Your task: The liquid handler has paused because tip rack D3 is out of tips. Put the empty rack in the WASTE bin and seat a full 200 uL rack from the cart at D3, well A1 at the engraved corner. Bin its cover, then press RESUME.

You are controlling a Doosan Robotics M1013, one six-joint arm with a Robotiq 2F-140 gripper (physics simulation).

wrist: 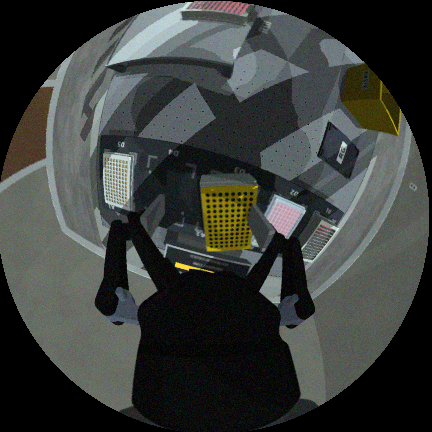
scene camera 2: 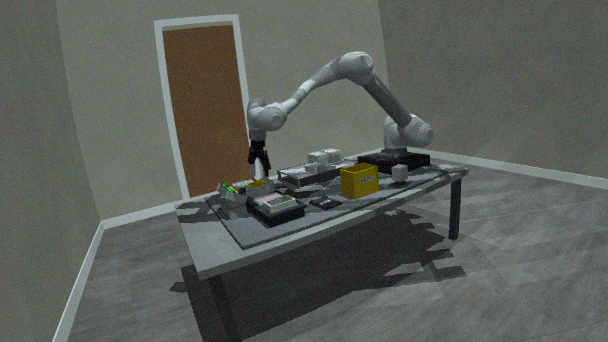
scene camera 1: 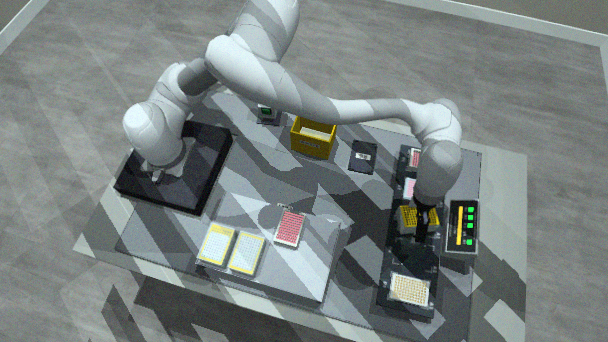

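Seen in the pictures: gripper, fingertip midpoint: [wrist: 207, 208] [scene camera 2: 259, 179] [scene camera 1: 413, 223]; arm's base, origin of the base link: [scene camera 2: 395, 155] [scene camera 1: 169, 155].
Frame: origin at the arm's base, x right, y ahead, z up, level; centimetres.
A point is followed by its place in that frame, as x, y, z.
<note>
My gripper [scene camera 1: 422, 235] [scene camera 2: 261, 175] {11.7, 96.2, 6.4} [wrist: 207, 208] {11.7, 96.2, 6.4} is open and empty, pointing down near the D3 rack. A yellow-topped rack [scene camera 1: 406, 217] {9.7, 93.6, 6.0} [scene camera 2: 258, 188] {2.7, 101.3, 4.5} [wrist: 229, 217] {8.0, 97.2, 5.9} with dark, empty holes and grey sides stands at D3. In the wrist view the right finger overlaps its right edge and the left finger stands well off to its left. The WASTE bin [scene camera 1: 311, 146] {-15.0, 55.2, 0.5} [scene camera 2: 359, 182] {-26.3, 60.3, 1.9} [wrist: 364, 100] {-14.5, 62.4, 2.4} is yellow; a pale flat thing shows inside it in scene camera 1. Two yellow-rimmed racks with pale tops, one [scene camera 1: 217, 246] {32.9, 32.6, 6.9} beside the other [scene camera 1: 247, 253] {33.0, 42.9, 6.3}, stand on the cart [scene camera 1: 305, 280] {36.6, 63.2, -0.1}. The control panel [scene camera 1: 462, 226] {9.3, 113.1, 6.1} [scene camera 2: 231, 191] {1.3, 116.0, 7.4} is partly hidden in the wrist view.
A red-topped rack [scene camera 1: 289, 228] {20.5, 54.2, 2.0} [wrist: 217, 11] stands on the cart. On the deck, a pink plate [wrist: 285, 216] {-4.5, 96.7, 0.8} and a red-striped rack [wrist: 320, 237] {-17.0, 98.6, 2.2} stand beside D3; a tan-dotted rack [scene camera 1: 409, 289] {32.8, 97.9, 0.8} [wrist: 118, 180] {31.9, 97.6, 0.7} is at D5. A dark RG pad [scene camera 1: 362, 165] {-13.8, 76.8, -5.3} [wrist: 338, 150] {-16.6, 76.8, -5.3} lies near the bin.
</note>
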